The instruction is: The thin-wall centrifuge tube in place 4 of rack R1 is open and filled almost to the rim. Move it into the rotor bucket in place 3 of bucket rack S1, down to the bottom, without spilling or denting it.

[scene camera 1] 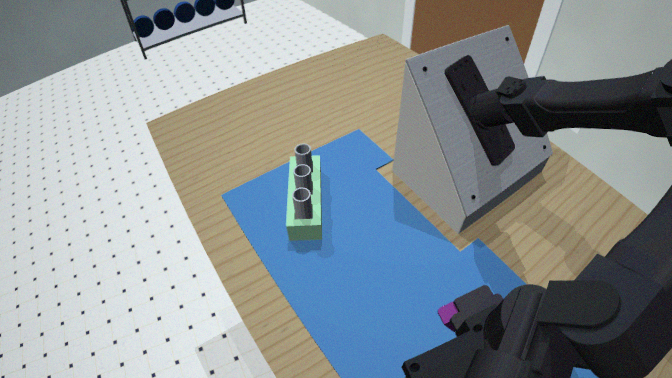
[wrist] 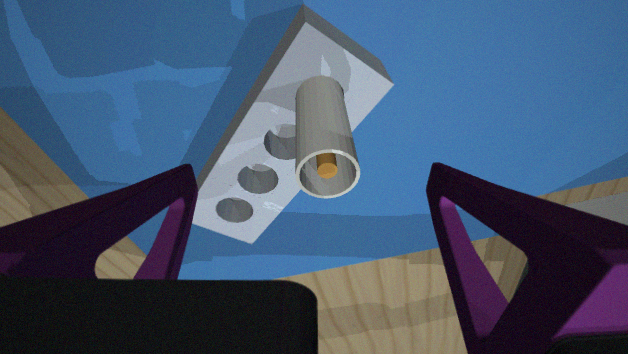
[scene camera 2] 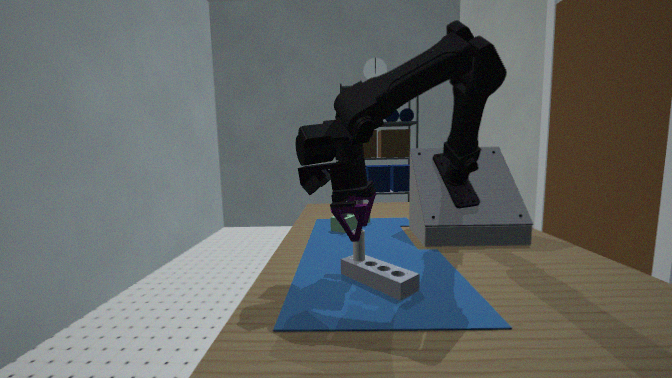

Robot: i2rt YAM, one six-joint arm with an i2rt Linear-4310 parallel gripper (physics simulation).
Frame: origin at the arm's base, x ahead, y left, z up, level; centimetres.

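Seen in the pictures: gripper, fingertip midpoint: (wrist: 312,176) (scene camera 2: 359,233); arm's base, link origin: (scene camera 1: 480,111) (scene camera 2: 454,179).
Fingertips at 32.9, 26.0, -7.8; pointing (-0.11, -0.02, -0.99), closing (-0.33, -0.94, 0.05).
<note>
Offsets run from my fingertips to a thing's middle, as dx, dy, dz. Level surfaces: height alone.
The thin-wall tube @[+0.1, -0.8, -4.1] (scene camera 2: 359,251) (wrist: 322,117) stands upright in an end place of the light grey rack R1 @[-2.9, +3.3, -7.5] (scene camera 2: 369,279) (wrist: 292,62). Its open mouth faces up, with orange visible inside; the fill level is unclear. Three other holes in R1 are empty. My gripper (scene camera 2: 355,239) (wrist: 312,176) is open, with its tips at about the height of the tube's upper end. In the wrist view the rim appears between the widely spaced purple fingers, touching neither. The green rack S1 @[-3.6, -41.3, -6.9] (scene camera 1: 304,232) (scene camera 2: 337,225) holds three upright, open dark buckets @[-0.2, -37.0, -4.2] (scene camera 1: 302,206) @[-3.6, -41.3, -4.2] (scene camera 1: 302,179) @[-7.0, -45.7, -4.2] (scene camera 1: 303,156).
Both racks stand on a blue mat @[dz -9.1] (scene camera 1: 360,270) (scene camera 2: 305,320) (wrist: 475,75) on the wooden table @[dz -9.5] (scene camera 1: 225,112) (scene camera 2: 575,305). The arm's sloped grey mount (scene camera 1: 432,100) (scene camera 2: 500,212) stands beside the mat. The arm hides R1 in scene camera 1.
</note>
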